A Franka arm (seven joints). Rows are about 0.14 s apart.
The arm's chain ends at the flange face. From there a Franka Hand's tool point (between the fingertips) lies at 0.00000 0.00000 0.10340 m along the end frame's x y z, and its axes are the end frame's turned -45 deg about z.
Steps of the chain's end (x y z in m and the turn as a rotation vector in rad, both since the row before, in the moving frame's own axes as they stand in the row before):
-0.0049, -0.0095, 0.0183, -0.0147, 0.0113, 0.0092
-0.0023, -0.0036, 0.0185, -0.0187, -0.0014, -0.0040
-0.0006, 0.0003, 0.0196, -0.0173, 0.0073, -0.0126
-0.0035, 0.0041, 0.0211, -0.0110, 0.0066, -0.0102
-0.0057, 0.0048, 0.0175, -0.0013, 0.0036, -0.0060
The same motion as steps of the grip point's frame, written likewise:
0.0030, -0.0083, 0.0183, -0.0184, -0.0024, 0.0092
-0.0005, -0.0029, 0.0185, -0.0122, -0.0142, -0.0040
-0.0014, 0.0016, 0.0196, -0.0174, -0.0071, -0.0126
-0.0057, 0.0017, 0.0211, -0.0124, -0.0031, -0.0102
-0.0073, -0.0003, 0.0175, -0.0035, 0.0016, -0.0060

